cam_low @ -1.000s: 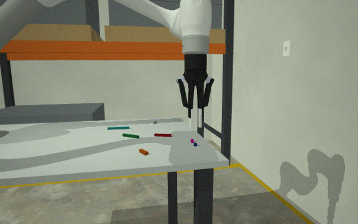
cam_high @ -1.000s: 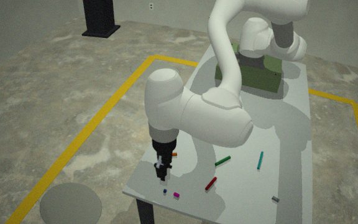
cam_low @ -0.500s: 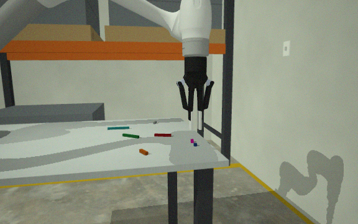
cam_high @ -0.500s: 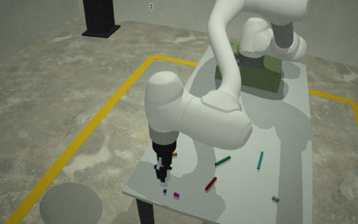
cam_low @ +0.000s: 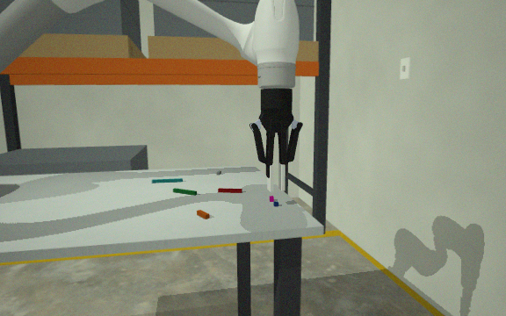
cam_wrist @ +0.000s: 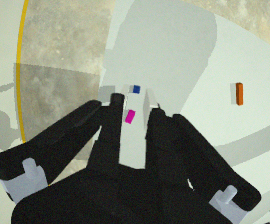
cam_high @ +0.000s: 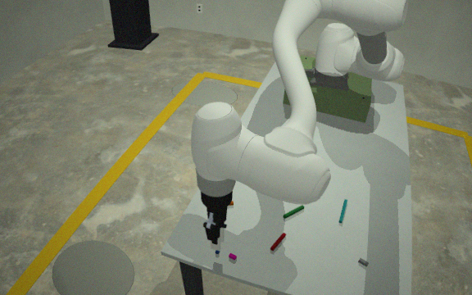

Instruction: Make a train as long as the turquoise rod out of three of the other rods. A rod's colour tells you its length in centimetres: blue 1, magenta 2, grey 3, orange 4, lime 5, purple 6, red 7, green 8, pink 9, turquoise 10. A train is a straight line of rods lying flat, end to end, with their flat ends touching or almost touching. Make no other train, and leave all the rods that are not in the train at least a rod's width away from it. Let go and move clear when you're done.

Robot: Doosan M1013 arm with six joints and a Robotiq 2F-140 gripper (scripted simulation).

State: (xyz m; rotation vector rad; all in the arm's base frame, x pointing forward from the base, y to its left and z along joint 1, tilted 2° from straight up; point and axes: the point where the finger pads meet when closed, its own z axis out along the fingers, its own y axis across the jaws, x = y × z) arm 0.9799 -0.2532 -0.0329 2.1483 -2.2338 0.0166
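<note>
My gripper is now 70 mm above the blue rod. Also, from my hand: orange rod: 190 mm behind, 70 mm below, 20 mm to the right; red rod: 160 mm to the left, 80 mm behind, 70 mm below; magenta rod: 70 mm below, 50 mm to the left.
</note>
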